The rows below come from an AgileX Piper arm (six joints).
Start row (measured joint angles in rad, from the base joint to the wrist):
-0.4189 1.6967 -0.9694 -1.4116 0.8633 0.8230
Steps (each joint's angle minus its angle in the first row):
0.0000 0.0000 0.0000 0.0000 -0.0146 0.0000
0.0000 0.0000 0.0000 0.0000 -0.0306 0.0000
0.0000 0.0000 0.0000 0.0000 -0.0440 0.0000
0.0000 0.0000 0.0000 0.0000 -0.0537 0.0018
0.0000 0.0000 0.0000 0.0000 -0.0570 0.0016
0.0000 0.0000 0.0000 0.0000 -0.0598 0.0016
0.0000 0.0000 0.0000 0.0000 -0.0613 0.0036
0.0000 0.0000 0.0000 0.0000 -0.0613 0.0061
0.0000 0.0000 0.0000 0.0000 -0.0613 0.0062
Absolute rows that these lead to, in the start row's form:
-0.4189 1.6967 -0.9694 -1.4116 0.8487 0.8230
-0.4189 1.6967 -0.9694 -1.4116 0.8327 0.8230
-0.4189 1.6967 -0.9694 -1.4116 0.8193 0.8230
-0.4189 1.6967 -0.9694 -1.4116 0.8096 0.8248
-0.4189 1.6967 -0.9694 -1.4116 0.8063 0.8246
-0.4189 1.6967 -0.9694 -1.4116 0.8035 0.8246
-0.4189 1.6967 -0.9694 -1.4116 0.8020 0.8266
-0.4189 1.6967 -0.9694 -1.4116 0.8020 0.8291
-0.4189 1.6967 -0.9694 -1.4116 0.8020 0.8292

